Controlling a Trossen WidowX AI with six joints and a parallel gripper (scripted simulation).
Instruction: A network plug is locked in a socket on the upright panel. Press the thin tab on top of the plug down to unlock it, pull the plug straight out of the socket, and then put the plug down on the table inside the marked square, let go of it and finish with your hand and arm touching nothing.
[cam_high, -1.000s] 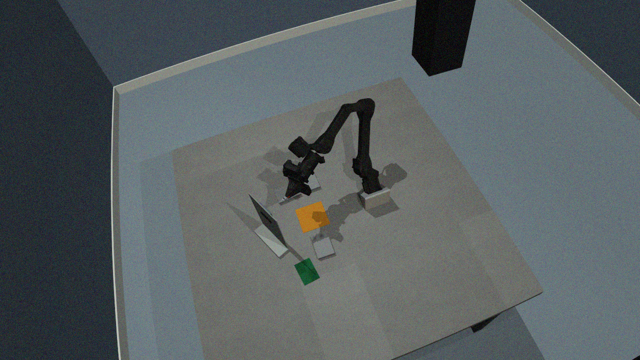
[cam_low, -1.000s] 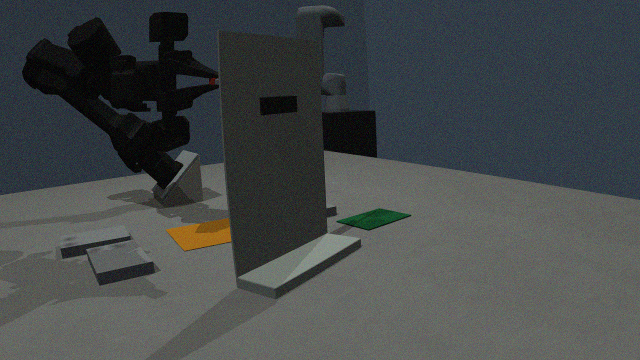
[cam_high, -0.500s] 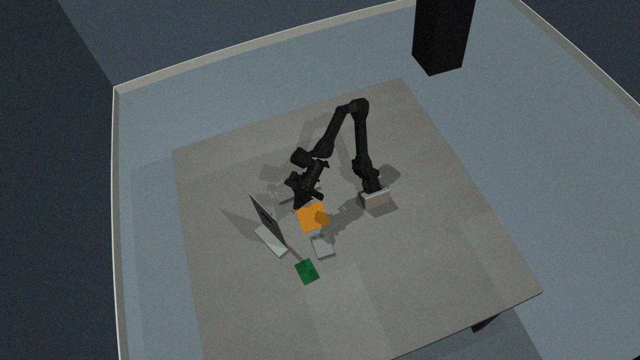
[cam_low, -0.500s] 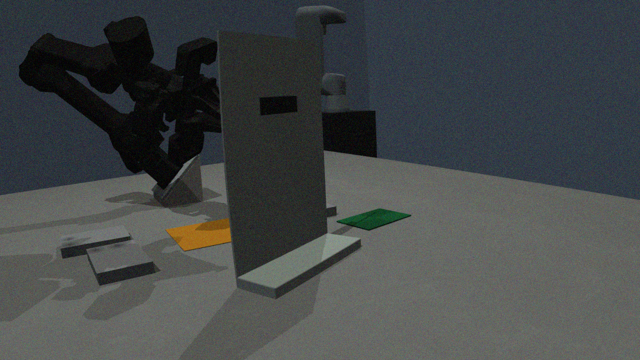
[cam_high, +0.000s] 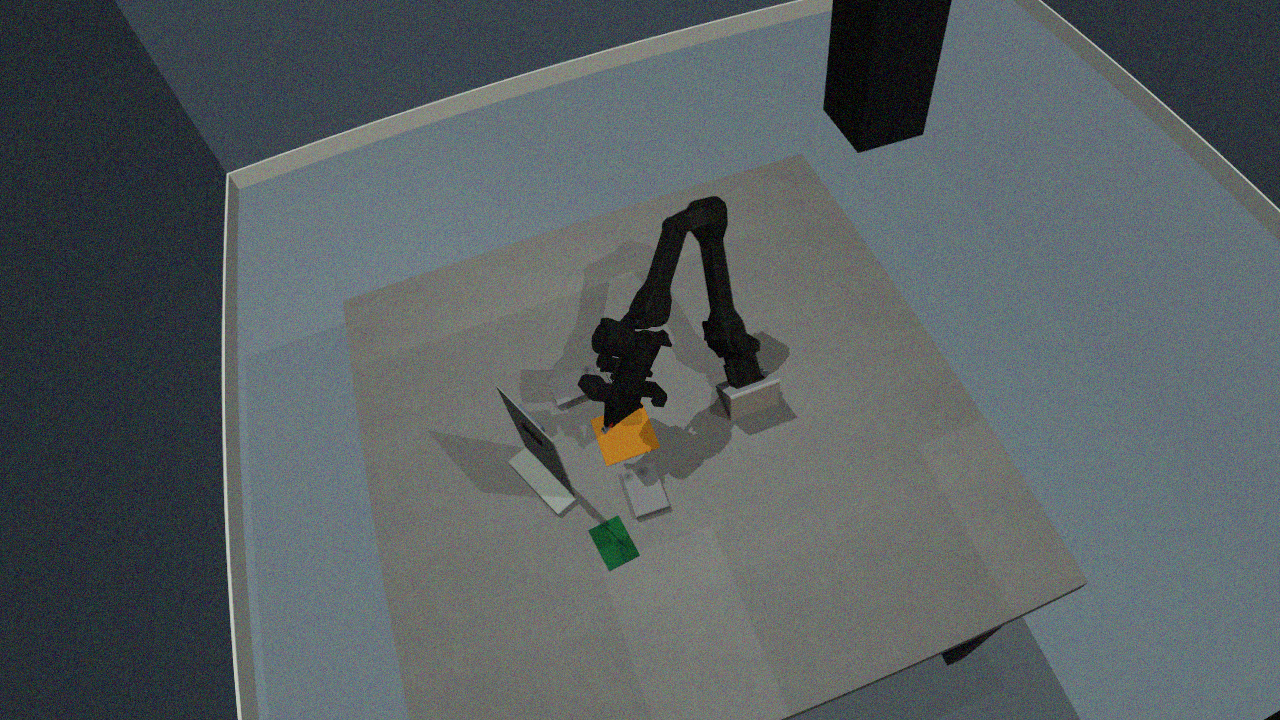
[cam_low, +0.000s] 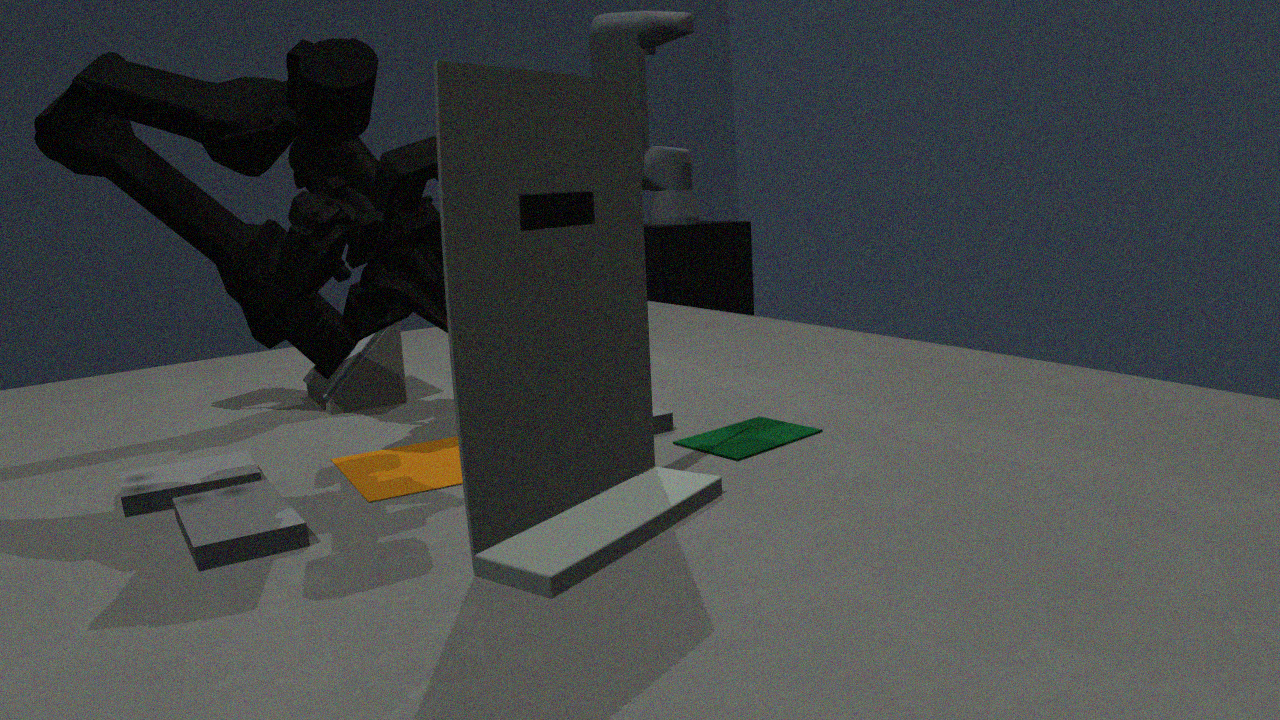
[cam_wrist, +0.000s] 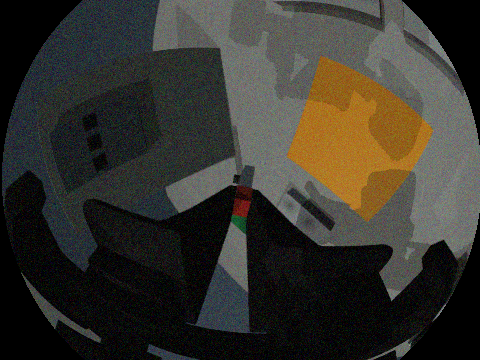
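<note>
The orange square is 10 cm below my gripper tip, 3 cm to the right of it and 3 cm behind it. Round my gripper tip: green square: 20 cm to the left, 10 cm below, 6 cm ahead; then upright grey panel: 15 cm ahead, 1 cm to the left, 1 cm above; then network plug: right at my gripper tip.
</note>
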